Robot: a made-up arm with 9 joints. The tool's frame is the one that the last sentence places. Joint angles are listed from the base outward.
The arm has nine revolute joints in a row. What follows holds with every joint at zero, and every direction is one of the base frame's. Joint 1 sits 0.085 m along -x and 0.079 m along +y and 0.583 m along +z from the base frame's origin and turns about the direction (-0.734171, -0.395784, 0.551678), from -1.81 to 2.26 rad. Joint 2 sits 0.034 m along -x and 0.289 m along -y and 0.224 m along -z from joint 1 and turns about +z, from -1.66 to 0.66 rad. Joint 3 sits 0.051 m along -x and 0.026 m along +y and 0.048 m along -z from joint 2 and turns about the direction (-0.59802, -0.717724, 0.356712), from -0.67 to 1.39 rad. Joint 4 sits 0.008 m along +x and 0.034 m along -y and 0.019 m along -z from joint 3 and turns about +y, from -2 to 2.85 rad. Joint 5 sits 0.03 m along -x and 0.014 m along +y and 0.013 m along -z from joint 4 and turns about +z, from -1.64 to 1.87 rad. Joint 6 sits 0.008 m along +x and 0.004 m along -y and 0.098 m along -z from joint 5 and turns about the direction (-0.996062, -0.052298, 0.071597), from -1.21 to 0.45 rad. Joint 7 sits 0.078 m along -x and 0.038 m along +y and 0.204 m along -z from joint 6 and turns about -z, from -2.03 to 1.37 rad. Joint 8 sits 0.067 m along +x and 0.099 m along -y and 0.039 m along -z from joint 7 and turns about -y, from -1.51 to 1.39 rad. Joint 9 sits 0.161 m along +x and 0.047 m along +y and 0.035 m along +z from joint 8 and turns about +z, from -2.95 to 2.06 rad. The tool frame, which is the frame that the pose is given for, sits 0.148 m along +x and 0.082 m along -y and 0.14 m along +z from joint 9; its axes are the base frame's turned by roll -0.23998, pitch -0.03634 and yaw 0.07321 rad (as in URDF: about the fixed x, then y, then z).
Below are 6 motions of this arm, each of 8 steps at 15 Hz.
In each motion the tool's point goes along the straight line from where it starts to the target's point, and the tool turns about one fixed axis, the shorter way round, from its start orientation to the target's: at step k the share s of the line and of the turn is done. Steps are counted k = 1, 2, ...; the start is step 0. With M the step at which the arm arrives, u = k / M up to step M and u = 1 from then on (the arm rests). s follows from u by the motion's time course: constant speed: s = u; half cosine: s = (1 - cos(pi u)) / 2; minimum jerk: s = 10 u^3 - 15 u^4 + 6 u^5.
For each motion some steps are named. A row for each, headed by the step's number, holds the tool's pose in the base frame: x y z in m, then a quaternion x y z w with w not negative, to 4 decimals.
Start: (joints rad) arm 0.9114 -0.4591 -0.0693 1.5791 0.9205 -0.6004 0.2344 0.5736 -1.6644
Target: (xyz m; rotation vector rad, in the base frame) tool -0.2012 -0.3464 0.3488 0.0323 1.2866 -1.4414
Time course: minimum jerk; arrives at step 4
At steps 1, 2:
1: -0.1617 -0.4196 0.4940 -0.2037 0.4816 -0.6631 0.5356
2: -0.1792 -0.3872 0.4298 -0.1082 0.5144 -0.6457 0.5539

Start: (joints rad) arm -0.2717 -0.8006 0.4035 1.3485 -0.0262 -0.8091 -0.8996 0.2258 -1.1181
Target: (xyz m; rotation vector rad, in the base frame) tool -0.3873 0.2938 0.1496 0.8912 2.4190 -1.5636
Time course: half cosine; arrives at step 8
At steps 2, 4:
2: -0.2743 -0.0100 0.0649 0.3230 0.4889 -0.6426 0.4937
4: -0.3211 0.1159 0.1000 0.3233 0.6425 -0.6132 0.3266

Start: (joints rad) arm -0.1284 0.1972 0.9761 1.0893 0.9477 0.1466 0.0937 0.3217 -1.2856
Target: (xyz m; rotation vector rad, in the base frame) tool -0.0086 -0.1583 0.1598 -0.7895 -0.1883 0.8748
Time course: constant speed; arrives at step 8
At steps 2, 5, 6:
2: -0.0423 -0.2702 0.1813 -0.3340 -0.0425 0.0649 0.9394
5: -0.0255 -0.2143 0.1705 -0.3591 -0.0667 0.2426 0.8988
6: -0.0198 -0.1956 0.1670 -0.3647 -0.0743 0.3002 0.8783

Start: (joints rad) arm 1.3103 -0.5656 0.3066 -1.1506 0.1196 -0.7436 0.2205 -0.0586 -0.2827
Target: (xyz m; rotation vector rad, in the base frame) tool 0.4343 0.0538 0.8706 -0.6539 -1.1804 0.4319
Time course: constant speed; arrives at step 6
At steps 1, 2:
1: 0.3341 0.0098 0.9393 -0.1517 -0.6321 0.3925 0.6507
2: 0.3541 0.0186 0.9255 -0.1828 -0.6179 0.3557 0.6769

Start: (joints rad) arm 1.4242 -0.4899 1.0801 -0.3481 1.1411 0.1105 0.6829 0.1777 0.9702
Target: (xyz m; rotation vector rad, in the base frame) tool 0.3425 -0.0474 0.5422 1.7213 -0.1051 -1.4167
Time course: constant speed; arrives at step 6
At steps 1, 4, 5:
1: 0.2706 0.0332 0.6249 0.7667 0.1875 -0.5296 0.3107
4: 0.3138 -0.0152 0.5753 0.7292 0.0502 -0.5591 0.3914
5: 0.3281 -0.0313 0.5587 0.7121 0.0040 -0.5655 0.4160

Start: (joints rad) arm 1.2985 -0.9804 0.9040 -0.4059 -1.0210 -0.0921 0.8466 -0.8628 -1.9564
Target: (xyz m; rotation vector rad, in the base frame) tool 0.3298 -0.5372 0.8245 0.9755 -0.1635 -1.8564
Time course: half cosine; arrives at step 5
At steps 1, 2, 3, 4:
1: 0.3254 -0.5258 0.7751 0.5959 -0.0128 -0.6841 0.4204
2: 0.3266 -0.5290 0.7888 0.5452 -0.0281 -0.7107 0.4437
3: 0.3281 -0.5329 0.8056 0.4796 -0.0469 -0.7395 0.4701
4: 0.3293 -0.5360 0.8193 0.4243 -0.0618 -0.7595 0.4893

